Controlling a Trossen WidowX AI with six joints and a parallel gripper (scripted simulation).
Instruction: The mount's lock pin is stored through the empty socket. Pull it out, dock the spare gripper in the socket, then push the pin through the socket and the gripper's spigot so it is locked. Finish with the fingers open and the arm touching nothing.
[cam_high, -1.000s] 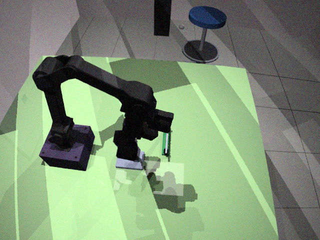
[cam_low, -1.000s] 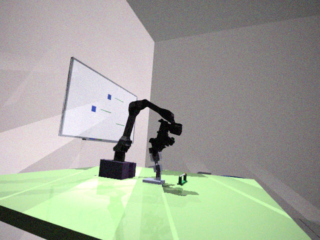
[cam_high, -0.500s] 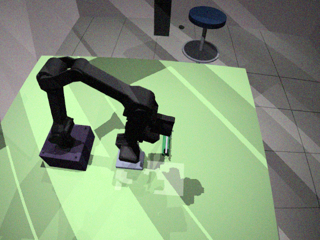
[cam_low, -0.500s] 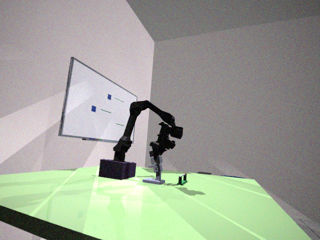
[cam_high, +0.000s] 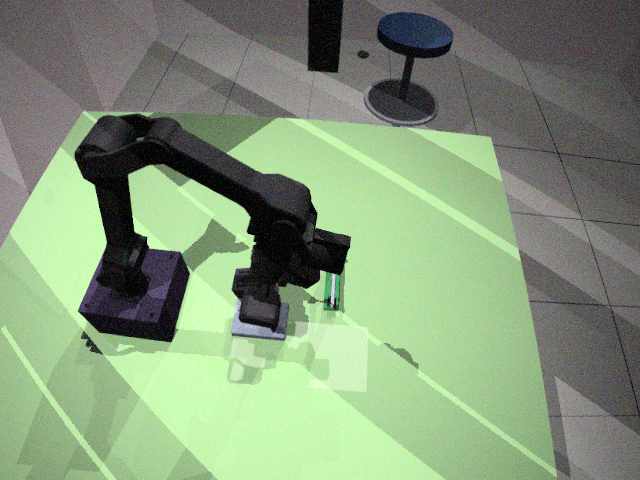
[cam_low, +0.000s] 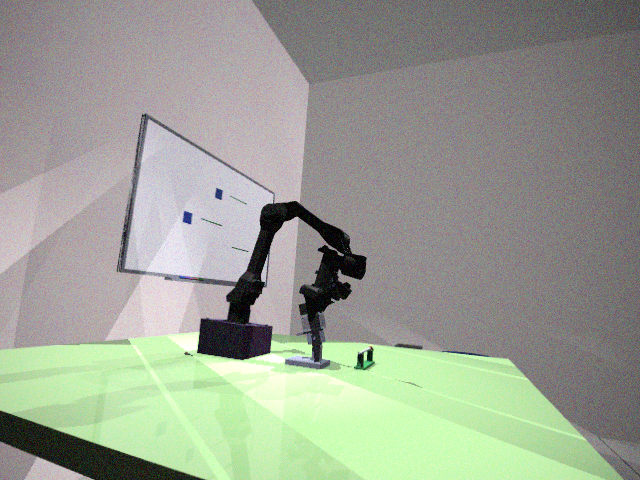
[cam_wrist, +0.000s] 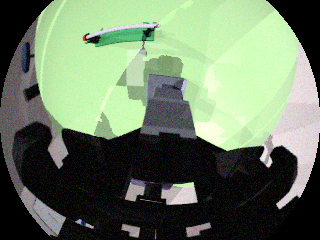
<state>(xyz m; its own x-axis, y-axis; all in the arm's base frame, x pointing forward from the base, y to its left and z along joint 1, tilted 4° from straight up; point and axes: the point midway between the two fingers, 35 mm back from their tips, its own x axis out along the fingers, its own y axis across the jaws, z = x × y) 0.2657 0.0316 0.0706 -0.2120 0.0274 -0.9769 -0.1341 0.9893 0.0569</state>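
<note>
Now: gripper tip right at the spare gripper. Round my gripper tip: green fixture 12 cm ahead, 13 cm to the left, 10 cm below; grey mount 7 cm below.
</note>
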